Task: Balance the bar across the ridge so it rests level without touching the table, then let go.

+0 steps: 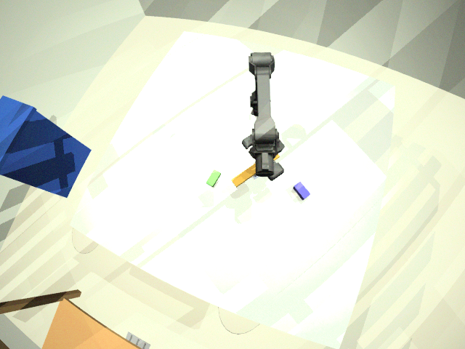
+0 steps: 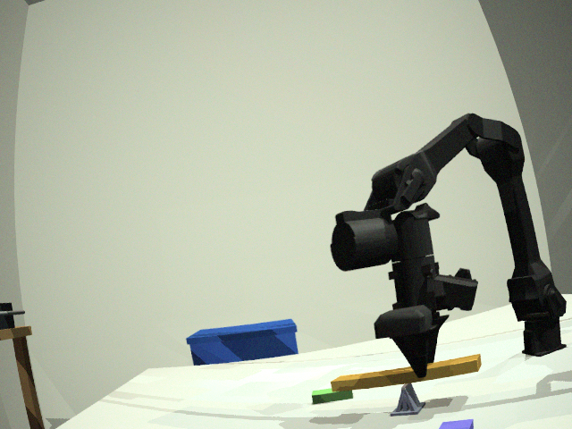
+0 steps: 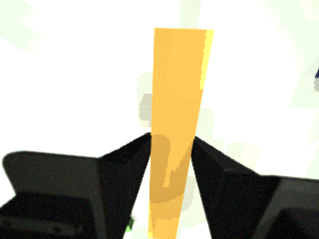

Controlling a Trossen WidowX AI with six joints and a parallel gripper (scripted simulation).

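The bar lies 2 cm to the right of my gripper tip and 2 cm ahead of it. The rest, counted from my gripper tip: purple block: 19 cm to the left, 4 cm below, 4 cm ahead; then green block: 17 cm to the right, 11 cm ahead, 5 cm below.
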